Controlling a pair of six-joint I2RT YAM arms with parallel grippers.
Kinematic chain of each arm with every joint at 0, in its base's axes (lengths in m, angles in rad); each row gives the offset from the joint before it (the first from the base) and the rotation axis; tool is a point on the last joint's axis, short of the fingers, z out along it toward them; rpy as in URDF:
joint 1: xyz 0 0 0.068 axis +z
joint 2: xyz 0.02 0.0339 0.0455 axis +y
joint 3: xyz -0.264 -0.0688 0 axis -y
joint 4: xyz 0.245 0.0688 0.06 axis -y
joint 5: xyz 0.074 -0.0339 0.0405 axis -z
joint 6: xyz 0.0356 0 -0.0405 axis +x
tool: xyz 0 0 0 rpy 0 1.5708 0
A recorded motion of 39 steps. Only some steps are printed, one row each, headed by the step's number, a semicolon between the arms.
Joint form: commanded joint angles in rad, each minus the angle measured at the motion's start. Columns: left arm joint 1, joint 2, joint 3, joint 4, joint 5, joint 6; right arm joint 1, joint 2, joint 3, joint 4, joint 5, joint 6.
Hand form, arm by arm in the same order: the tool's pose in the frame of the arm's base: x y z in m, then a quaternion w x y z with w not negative. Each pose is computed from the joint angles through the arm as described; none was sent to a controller.
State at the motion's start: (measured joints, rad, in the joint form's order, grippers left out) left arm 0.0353 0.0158 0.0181 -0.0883 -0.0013 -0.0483; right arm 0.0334 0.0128 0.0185 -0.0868 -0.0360 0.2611
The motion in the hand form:
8: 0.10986 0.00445 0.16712 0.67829 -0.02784 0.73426 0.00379; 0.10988 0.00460 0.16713 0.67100 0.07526 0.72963 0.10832
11: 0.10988 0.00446 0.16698 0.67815 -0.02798 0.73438 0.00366; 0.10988 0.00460 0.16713 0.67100 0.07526 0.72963 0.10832
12: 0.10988 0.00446 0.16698 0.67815 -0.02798 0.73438 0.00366; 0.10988 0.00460 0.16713 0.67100 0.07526 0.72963 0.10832
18: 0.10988 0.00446 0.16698 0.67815 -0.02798 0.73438 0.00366; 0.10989 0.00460 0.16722 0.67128 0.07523 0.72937 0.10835
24: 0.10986 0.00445 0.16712 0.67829 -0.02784 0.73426 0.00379; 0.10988 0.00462 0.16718 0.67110 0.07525 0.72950 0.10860
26: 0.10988 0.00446 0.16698 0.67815 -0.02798 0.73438 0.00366; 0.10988 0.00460 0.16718 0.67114 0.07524 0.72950 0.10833
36: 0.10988 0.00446 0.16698 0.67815 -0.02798 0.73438 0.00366; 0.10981 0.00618 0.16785 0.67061 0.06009 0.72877 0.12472
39: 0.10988 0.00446 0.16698 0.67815 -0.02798 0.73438 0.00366; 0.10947 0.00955 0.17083 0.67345 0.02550 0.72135 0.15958
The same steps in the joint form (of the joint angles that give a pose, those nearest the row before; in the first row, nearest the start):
8: 0.0038 -0.0115 -0.0088 0.0034 -0.0031 0.0156; 0.0011 -0.0100 -0.0107 0.0057 0.0133 0.0000
11: 0.0039 -0.0115 -0.0092 0.0034 -0.0030 0.0153; 0.0011 -0.0100 -0.0107 0.0057 0.0133 0.0000
12: 0.0039 -0.0115 -0.0092 0.0034 -0.0030 0.0153; 0.0011 -0.0100 -0.0107 0.0057 0.0133 0.0000
18: 0.0039 -0.0115 -0.0092 0.0034 -0.0030 0.0153; 0.0011 -0.0099 -0.0107 0.0065 0.0133 0.0000
24: 0.0038 -0.0115 -0.0088 0.0034 -0.0031 0.0156; 0.0012 -0.0100 -0.0107 0.0060 0.0130 0.0004
26: 0.0039 -0.0115 -0.0092 0.0034 -0.0030 0.0153; 0.0011 -0.0100 -0.0107 0.0060 0.0133 0.0000
36: 0.0039 -0.0115 -0.0092 0.0034 -0.0030 0.0153; 0.0012 -0.0099 -0.0107 0.0122 -0.0309 0.0004
39: 0.0039 -0.0115 -0.0092 0.0034 -0.0030 0.0153; 0.0011 -0.0099 -0.0107 0.0393 -0.1267 0.0000

